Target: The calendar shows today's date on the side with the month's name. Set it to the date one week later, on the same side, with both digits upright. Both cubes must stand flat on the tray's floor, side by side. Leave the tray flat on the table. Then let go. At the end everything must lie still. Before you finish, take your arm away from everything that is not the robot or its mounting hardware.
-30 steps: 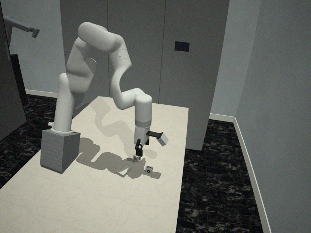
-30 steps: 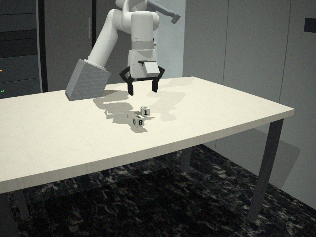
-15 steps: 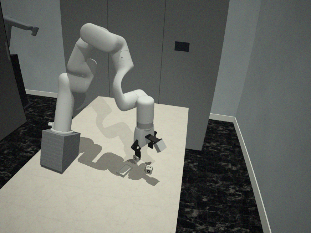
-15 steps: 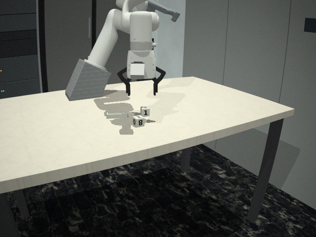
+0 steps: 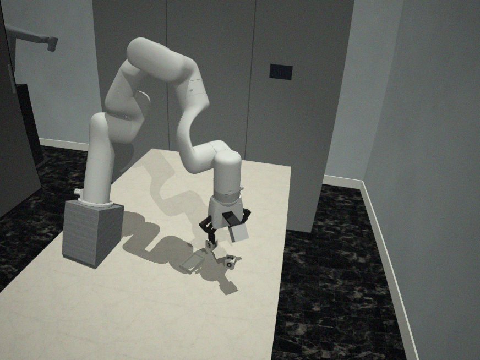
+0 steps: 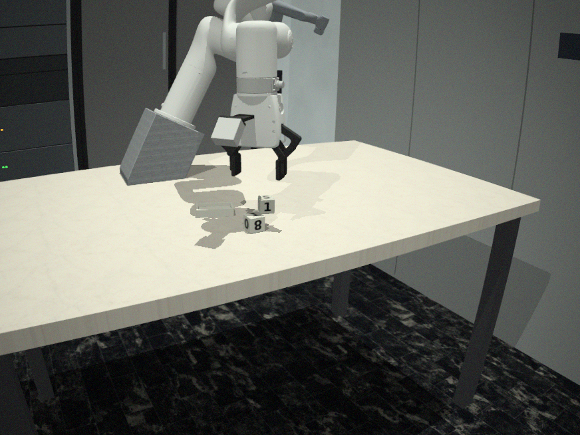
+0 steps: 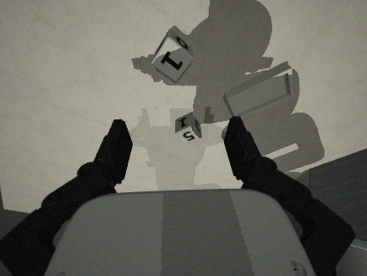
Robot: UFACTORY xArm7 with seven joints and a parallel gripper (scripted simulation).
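The digit cube lies 2 cm ahead of my hand, 2 cm to the right of it and 9 cm below it. Also, from my hand: tray 10 cm behind, 4 cm to the right, 10 cm below.
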